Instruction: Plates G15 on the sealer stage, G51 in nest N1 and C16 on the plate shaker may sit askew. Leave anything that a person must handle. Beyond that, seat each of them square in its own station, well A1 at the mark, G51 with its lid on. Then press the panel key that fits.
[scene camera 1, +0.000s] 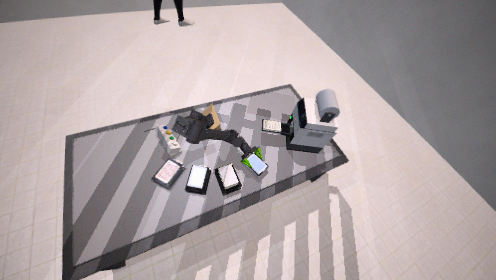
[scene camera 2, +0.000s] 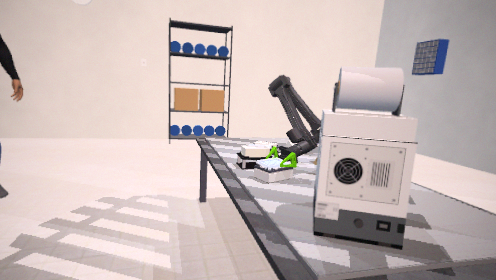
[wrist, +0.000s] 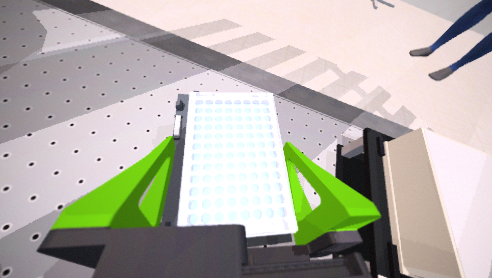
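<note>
A clear, pale blue plate (scene camera 1: 257, 163) (scene camera 2: 274, 164) (wrist: 235, 160) sits on a low white and grey device, probably the plate shaker (scene camera 2: 273, 174). In the wrist view the dark top of that device shows along the plate's left side. My gripper (scene camera 1: 254, 157) (scene camera 2: 280, 157) (wrist: 232, 144) is open, with one green finger at each long side of this plate. A pale plate (scene camera 1: 271, 125) lies on the sealer stage. Three more stations hold a plate with reddish wells (scene camera 1: 168, 172), a white-topped plate (scene camera 1: 198, 176) and a tall pale plate or stack (scene camera 1: 229, 176) (wrist: 430, 200). Their labels are unreadable.
The sealer (scene camera 1: 312, 131) (scene camera 2: 367, 170) with its film roll (scene camera 1: 328, 103) (scene camera 2: 370, 90) stands at the table's right end. The button panel (scene camera 1: 169, 140) is left of the arm base. A tan block (scene camera 1: 212, 117) is behind the arm. People stand beyond the table.
</note>
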